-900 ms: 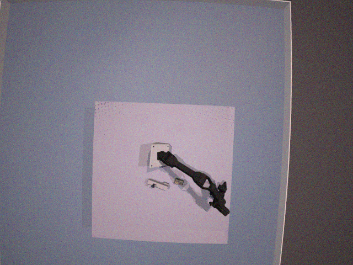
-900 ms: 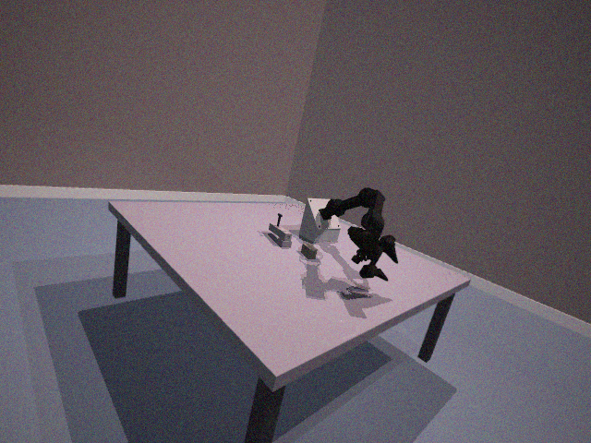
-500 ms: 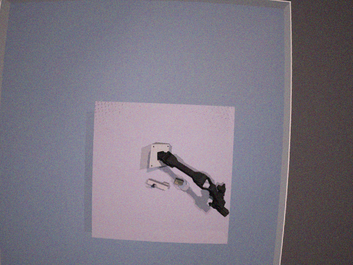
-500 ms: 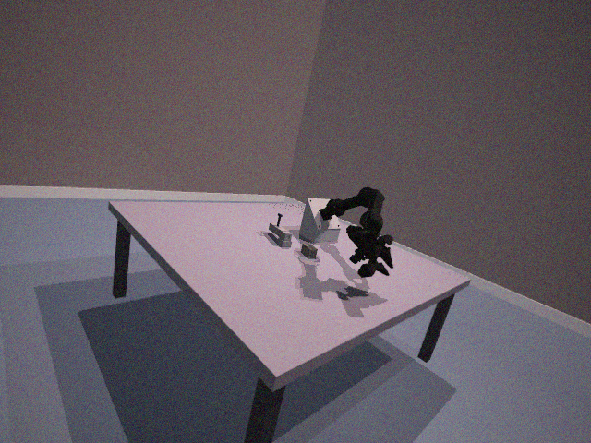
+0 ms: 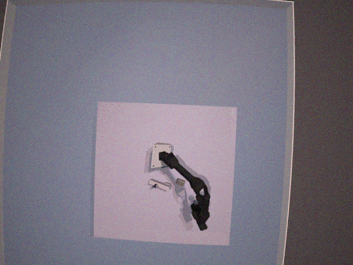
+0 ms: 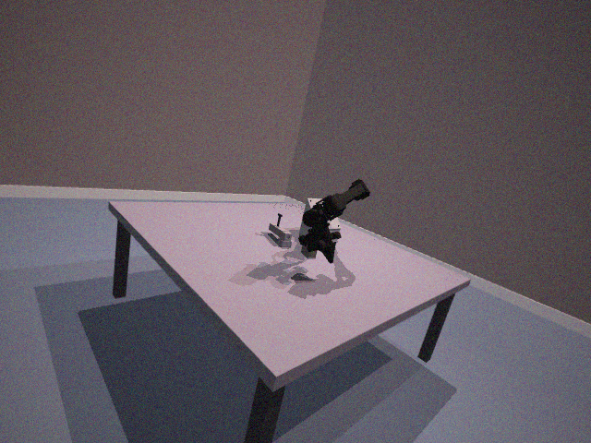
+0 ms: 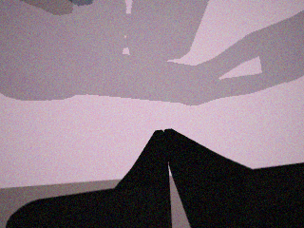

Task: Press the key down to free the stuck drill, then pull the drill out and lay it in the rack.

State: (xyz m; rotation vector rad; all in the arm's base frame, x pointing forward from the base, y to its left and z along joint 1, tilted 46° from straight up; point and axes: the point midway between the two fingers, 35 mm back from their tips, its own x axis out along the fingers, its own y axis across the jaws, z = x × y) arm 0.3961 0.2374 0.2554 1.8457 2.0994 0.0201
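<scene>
Right now my gripper tip is 110 mm past the drill, 380 mm to the left of it and 30 mm above it. Also, from my gripper tip: tan rack 130 mm behind, 220 mm to the right, 60 mm below; pale long fixture block 110 mm behind, 400 mm to the right, 40 mm below.
</scene>
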